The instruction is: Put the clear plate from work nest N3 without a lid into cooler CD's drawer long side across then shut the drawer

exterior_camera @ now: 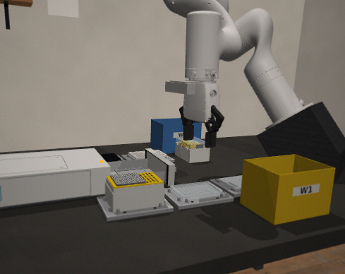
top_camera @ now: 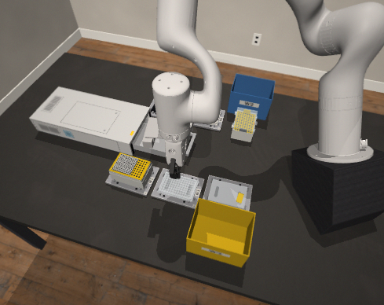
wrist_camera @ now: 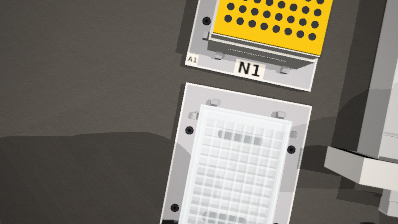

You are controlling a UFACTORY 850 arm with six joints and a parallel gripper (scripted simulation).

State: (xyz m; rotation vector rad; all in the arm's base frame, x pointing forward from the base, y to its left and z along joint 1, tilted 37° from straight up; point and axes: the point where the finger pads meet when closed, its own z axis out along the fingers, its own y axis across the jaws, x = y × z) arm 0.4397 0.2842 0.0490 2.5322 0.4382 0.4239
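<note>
The clear well plate lies 140 mm below my hand. Round my hand: yellow bin W1 (190 mm behind, 120 mm to the left, 120 mm below); then yellow-topped tip rack (170 mm ahead, 110 mm below, 10 mm to the left); then clear lid (170 mm behind, 140 mm below, 40 mm to the right).
</note>
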